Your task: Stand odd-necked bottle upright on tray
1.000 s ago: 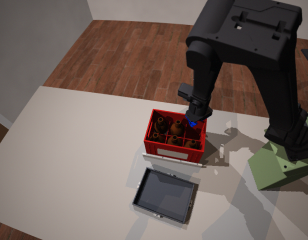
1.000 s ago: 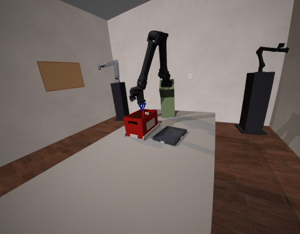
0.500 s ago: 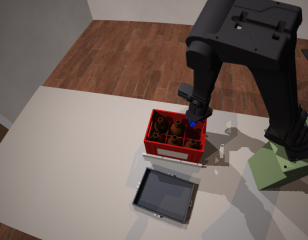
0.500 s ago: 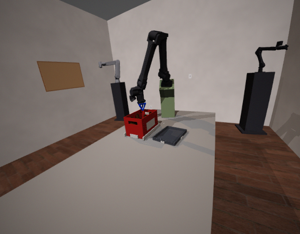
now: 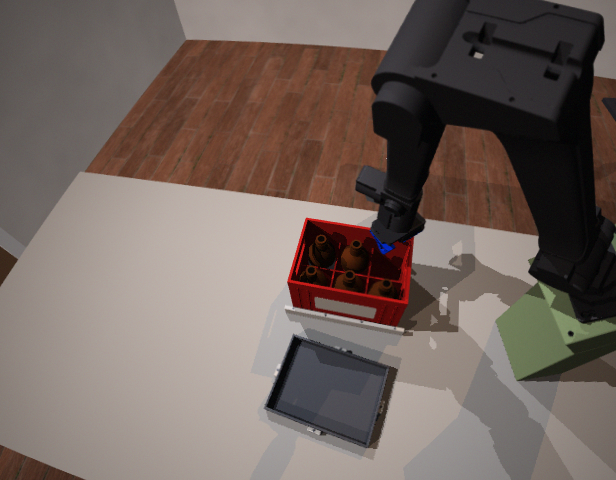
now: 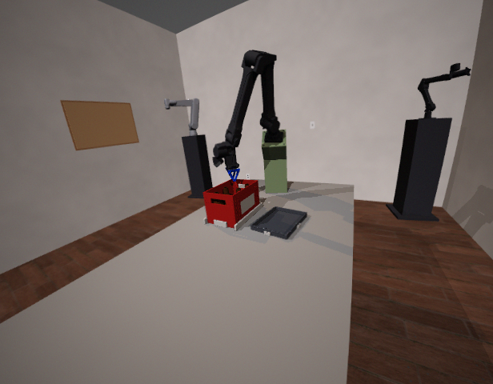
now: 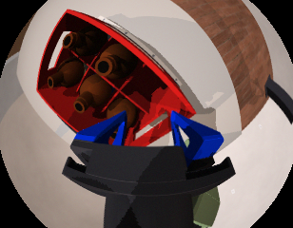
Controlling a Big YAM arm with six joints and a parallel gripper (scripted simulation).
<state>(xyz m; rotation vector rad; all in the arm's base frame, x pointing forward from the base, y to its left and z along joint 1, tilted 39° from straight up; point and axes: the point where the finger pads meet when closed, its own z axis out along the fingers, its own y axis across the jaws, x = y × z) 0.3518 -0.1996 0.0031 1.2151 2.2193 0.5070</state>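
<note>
Right now the crate is 9 cm ahead of my hand, 3 cm to the left of it and 11 cm below it. Round my hand: dark grey tray (15 cm ahead, 30 cm to the left, 18 cm below); brown bottle (19 cm ahead, 6 cm to the left, 10 cm below).
</note>
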